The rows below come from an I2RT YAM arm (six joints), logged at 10 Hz.
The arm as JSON. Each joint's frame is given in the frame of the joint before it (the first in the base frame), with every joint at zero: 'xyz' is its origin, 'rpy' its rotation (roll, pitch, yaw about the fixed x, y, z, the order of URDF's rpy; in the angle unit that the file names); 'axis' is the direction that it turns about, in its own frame. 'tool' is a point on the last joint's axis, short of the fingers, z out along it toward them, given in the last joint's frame.
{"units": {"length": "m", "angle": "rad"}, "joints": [
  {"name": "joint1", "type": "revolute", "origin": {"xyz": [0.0, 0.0, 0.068], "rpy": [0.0, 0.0, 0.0]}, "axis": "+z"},
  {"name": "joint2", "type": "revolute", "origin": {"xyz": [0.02, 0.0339, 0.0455], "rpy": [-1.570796, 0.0, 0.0]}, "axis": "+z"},
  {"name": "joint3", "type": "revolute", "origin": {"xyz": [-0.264, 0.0, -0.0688], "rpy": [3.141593, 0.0, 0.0]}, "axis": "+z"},
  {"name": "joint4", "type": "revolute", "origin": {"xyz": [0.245, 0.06, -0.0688], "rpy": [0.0, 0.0, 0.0]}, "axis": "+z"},
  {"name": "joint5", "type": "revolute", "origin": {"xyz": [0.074, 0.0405, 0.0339], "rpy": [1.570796, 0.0, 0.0]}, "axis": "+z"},
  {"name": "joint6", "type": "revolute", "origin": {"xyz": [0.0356, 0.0, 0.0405], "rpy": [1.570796, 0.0, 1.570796]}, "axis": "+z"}
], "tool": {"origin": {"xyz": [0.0, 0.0, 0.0], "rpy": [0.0, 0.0, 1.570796]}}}
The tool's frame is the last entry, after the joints.
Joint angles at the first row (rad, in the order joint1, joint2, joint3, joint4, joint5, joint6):
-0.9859, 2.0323, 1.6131, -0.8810, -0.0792, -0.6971
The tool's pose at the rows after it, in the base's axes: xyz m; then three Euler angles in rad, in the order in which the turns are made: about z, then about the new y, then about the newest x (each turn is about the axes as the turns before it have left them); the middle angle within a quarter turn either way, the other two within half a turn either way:
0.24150 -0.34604 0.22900 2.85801 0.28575 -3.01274
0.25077 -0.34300 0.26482 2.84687 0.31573 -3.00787
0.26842 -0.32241 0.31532 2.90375 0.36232 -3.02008
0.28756 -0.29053 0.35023 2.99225 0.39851 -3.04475
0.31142 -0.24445 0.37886 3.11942 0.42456 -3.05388
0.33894 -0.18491 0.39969 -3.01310 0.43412 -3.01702
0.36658 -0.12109 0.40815 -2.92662 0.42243 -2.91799
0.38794 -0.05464 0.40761 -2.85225 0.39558 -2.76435
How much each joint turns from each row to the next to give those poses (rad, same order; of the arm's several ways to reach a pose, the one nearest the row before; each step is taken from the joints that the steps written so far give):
0.0179, 0.0000, 0.1140, -0.0813, 0.0020, 0.0431
0.0218, 0.0000, 0.1381, -0.1087, -0.0035, 0.0373
0.0598, 0.0000, 0.1984, -0.1671, -0.0355, 0.0119
0.0821, 0.0000, 0.1438, -0.1289, -0.0431, 0.0000
0.1224, 0.0000, 0.1244, -0.1088, -0.0240, 0.0007
0.1686, 0.0001, 0.0935, -0.0618, 0.0324, 0.0225
0.1930, 0.0000, 0.0324, 0.0160, 0.1377, 0.0977
0.1980, 0.0053, -0.0054, 0.0424, 0.2087, 0.0980

